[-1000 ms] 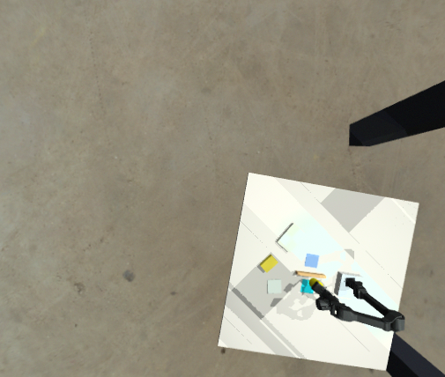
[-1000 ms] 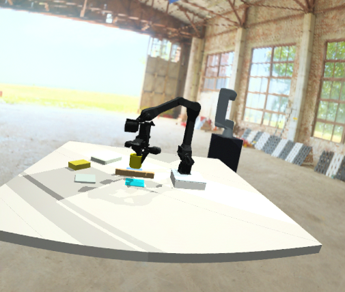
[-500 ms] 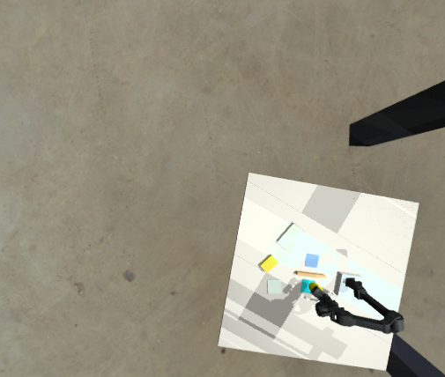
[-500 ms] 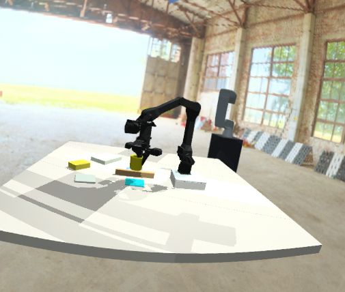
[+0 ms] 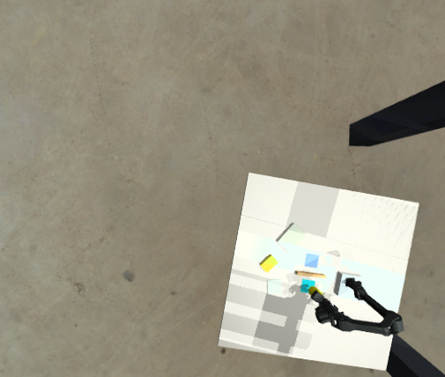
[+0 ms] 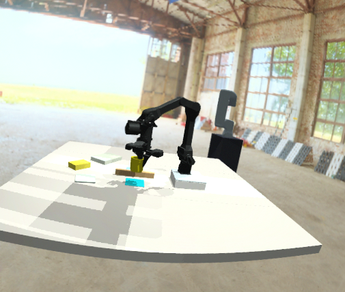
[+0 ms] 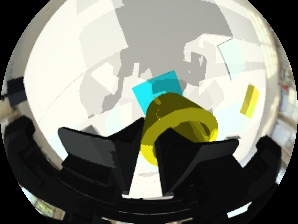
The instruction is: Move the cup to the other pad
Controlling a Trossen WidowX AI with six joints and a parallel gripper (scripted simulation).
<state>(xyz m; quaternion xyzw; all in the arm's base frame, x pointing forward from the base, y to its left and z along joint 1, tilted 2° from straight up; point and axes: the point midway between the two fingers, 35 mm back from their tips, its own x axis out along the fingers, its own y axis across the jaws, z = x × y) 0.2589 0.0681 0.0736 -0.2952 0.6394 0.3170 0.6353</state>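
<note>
The cyan pad lies 20 mm ahead of my gripper tip, 10 mm to the right of it and 100 mm below it. Also, from my gripper tip: brown wooden bar (10 mm ahead, 110 mm to the right, 90 mm below); yellow cup (20 mm ahead, 20 mm to the right); light blue pad (200 mm to the right, 100 mm below).
</note>
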